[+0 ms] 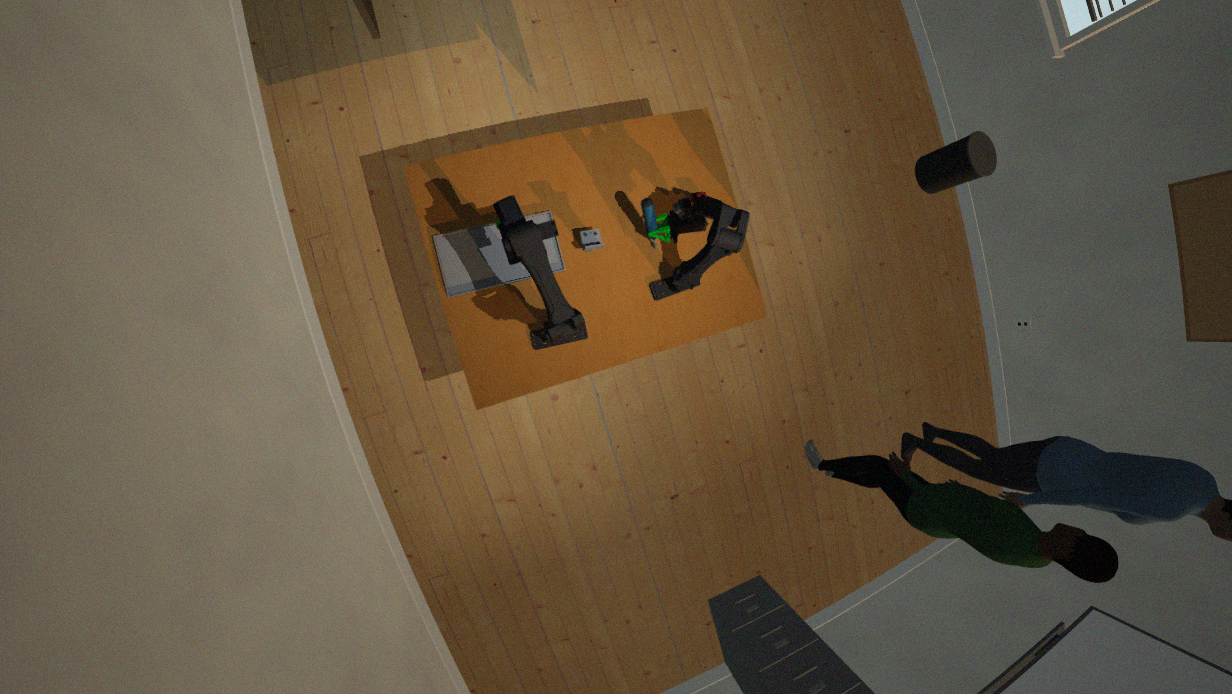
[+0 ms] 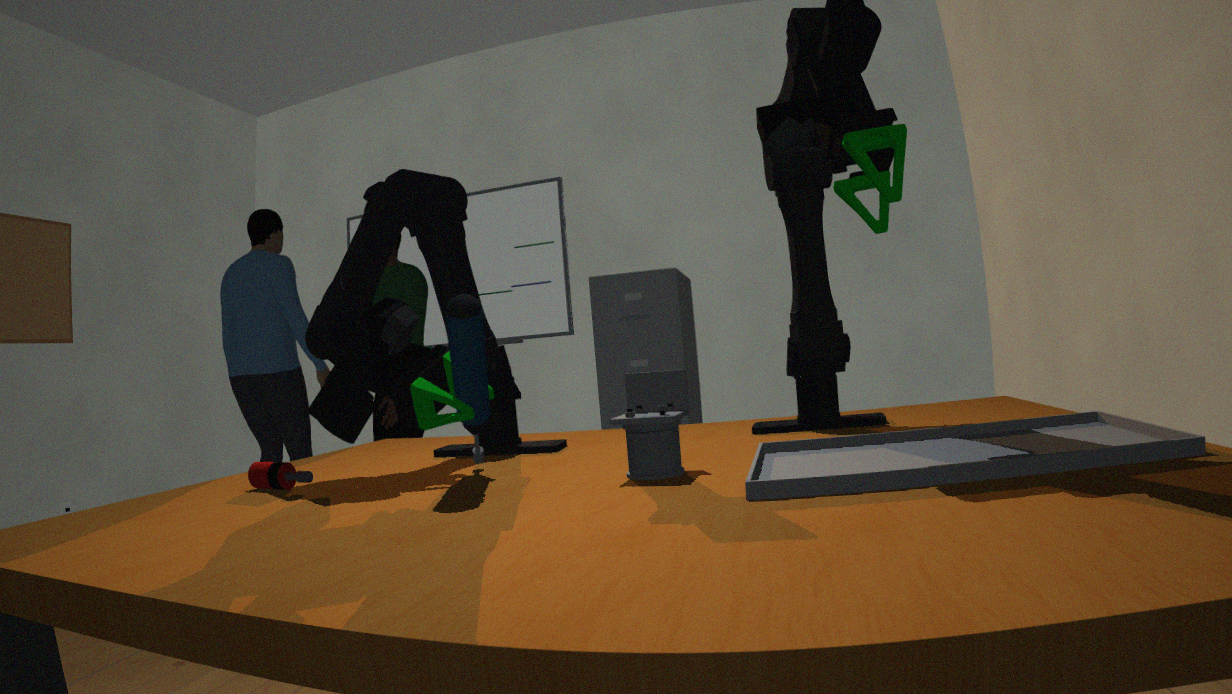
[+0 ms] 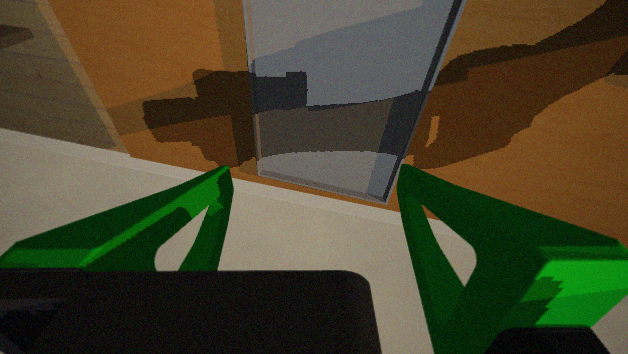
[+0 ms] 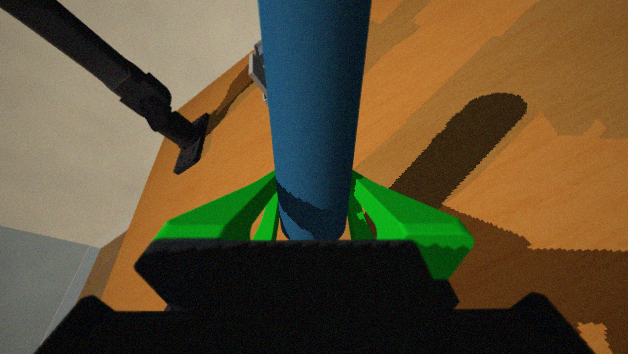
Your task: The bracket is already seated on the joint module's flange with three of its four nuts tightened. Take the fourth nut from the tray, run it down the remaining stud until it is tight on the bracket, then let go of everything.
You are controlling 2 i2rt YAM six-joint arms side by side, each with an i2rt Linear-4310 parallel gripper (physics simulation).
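Places are measured from the left arm's base along level axes (x ahead, y left, z up), in metres.
Pixels of known places: left gripper, fingertip midpoint: (image 2: 888,217) (image 3: 314,176); right gripper, fingertip midpoint: (image 1: 647,229) (image 2: 483,403) (image 4: 313,176); left arm's base, link origin: (image 2: 819,426) (image 4: 195,141); right arm's base, link origin: (image 1: 674,284) (image 2: 499,451).
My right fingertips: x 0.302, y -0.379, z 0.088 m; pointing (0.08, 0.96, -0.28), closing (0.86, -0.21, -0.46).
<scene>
Ahead of a thing's pixels: the offset from my right fingertips to its middle.
The grey joint module (image 1: 589,246) (image 2: 652,452) stands mid-table with the bracket @(0.006 m down, 0.003 m ahead, 0.203 m left) (image 2: 655,389) on its flange. Small dark nuts or studs show around it; which studs carry nuts is too small to tell. The shallow grey tray @(0.080 m down, 0.024 m ahead, 0.523 m left) (image 1: 456,262) (image 2: 862,484) (image 3: 345,45) lies beside it; no nut is discernible in it. My left gripper (image 2: 886,193) (image 3: 314,176) is open and empty, high above the tray. My right gripper (image 2: 481,403) (image 4: 313,176) is shut on the blue-handled driver @(0.021 m up, 0.009 m ahead, 0.009 m right) (image 1: 648,211) (image 2: 468,353) (image 4: 317,100), held upright with its metal tip down, above the table away from the module.
A red and black tool @(0.071 m down, 0.114 m ahead, 0.240 m right) (image 2: 267,475) lies on the table beyond the right gripper. My left arm (image 1: 543,275) reaches over the tray. Two people (image 1: 974,521) (image 1: 1112,478) stand off the table. A grey cabinet (image 2: 642,344) stands behind it.
</scene>
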